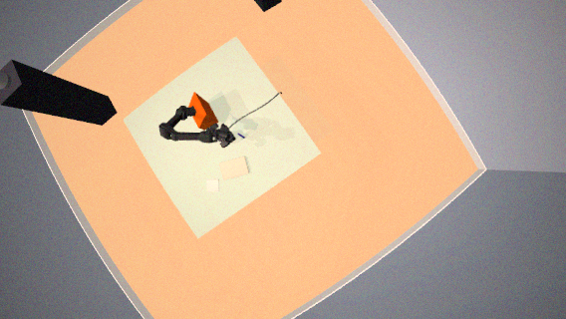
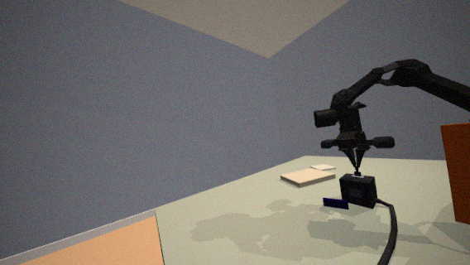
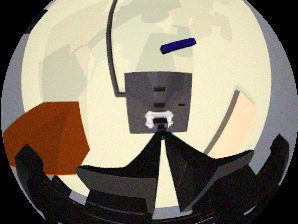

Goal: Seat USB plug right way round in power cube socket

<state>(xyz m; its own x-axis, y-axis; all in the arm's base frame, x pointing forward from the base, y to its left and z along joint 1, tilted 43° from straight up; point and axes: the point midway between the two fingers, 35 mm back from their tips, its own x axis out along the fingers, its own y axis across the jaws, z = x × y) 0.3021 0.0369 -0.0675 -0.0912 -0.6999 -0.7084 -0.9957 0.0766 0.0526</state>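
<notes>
My gripper tip is 2 cm above the USB plug. From my gripper tip the other things lie so: blue flat piece (11 cm to the left, 9 cm below, 4 cm ahead); then tan board (23 cm ahead, 9 cm to the right, 9 cm below); then USB socket (4 cm below).
</notes>
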